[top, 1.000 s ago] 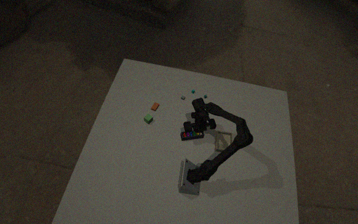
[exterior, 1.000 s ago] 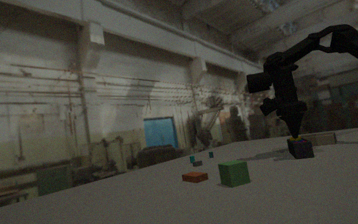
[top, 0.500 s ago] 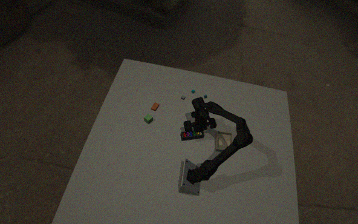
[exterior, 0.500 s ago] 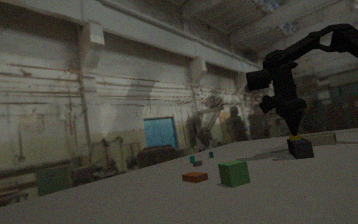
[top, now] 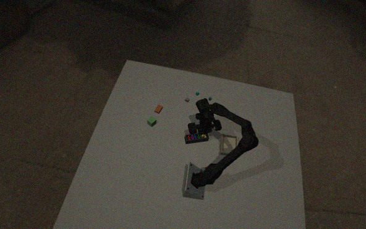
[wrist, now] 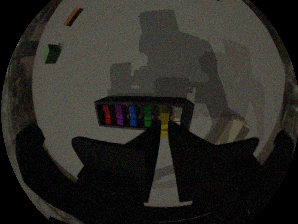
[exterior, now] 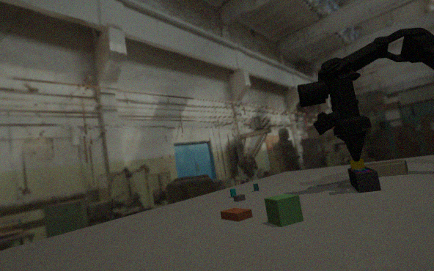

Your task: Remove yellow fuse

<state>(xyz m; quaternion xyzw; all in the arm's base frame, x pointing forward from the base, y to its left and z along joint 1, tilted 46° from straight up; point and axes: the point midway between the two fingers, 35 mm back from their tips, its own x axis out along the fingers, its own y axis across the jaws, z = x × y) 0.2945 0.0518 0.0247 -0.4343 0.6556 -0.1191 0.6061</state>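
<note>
The tray lies 180 mm to the right of my gripper tip and 60 mm below it. From my gripper tip the other things lie so: green cube: 320 mm to the left, 40 mm below, 20 mm ahead; yellow fuse: 10 mm below; orange block: 310 mm to the left, 130 mm ahead, 50 mm below.
</note>
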